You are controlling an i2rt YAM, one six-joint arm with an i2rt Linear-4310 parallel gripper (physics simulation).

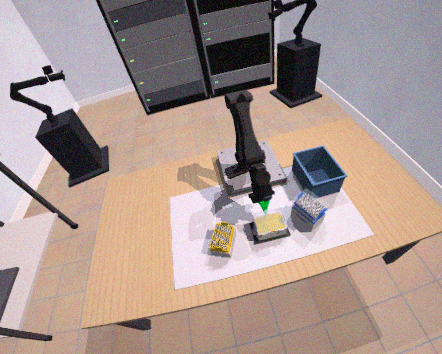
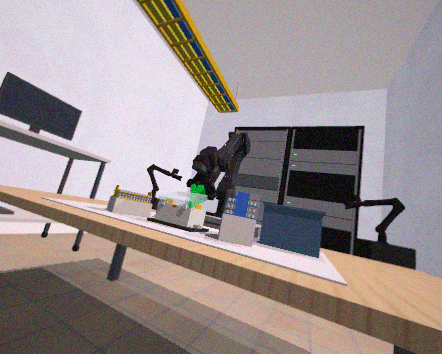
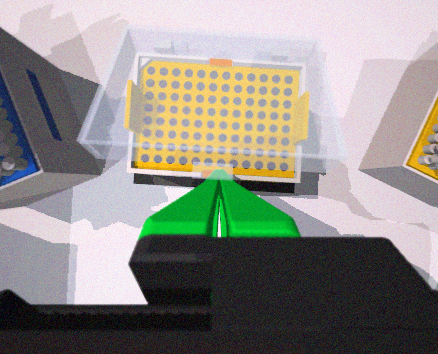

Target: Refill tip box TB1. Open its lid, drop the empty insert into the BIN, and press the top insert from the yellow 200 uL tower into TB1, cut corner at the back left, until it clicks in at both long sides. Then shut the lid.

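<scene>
Tip box TB1 (image 1: 270, 231) (image 2: 172, 216) (image 3: 265, 176) stands on a dark base. Its clear lid (image 2: 181, 197) (image 3: 329, 107) is tilted slightly up, raised on the robot's side. The yellow insert (image 3: 220, 115) inside has empty holes. My green-tipped gripper (image 1: 265, 212) (image 2: 195, 204) (image 3: 219, 177) is shut and holds nothing; its tips are at the middle of the lid's raised edge, by the front tab. Exact contact is unclear. The yellow tower (image 1: 221, 238) (image 2: 131, 204) (image 3: 427, 145) holds a tip-filled insert. The blue BIN (image 1: 327, 188) (image 2: 292, 230) stands beside the robot base.
A blue-insert tower (image 1: 309, 207) (image 2: 237, 227) (image 3: 37, 112) stands between TB1 and the BIN, on the side opposite the yellow tower. The white mat (image 1: 190, 270) lies under TB1 and the towers. The robot's grey base plate (image 1: 272, 162) is behind TB1.
</scene>
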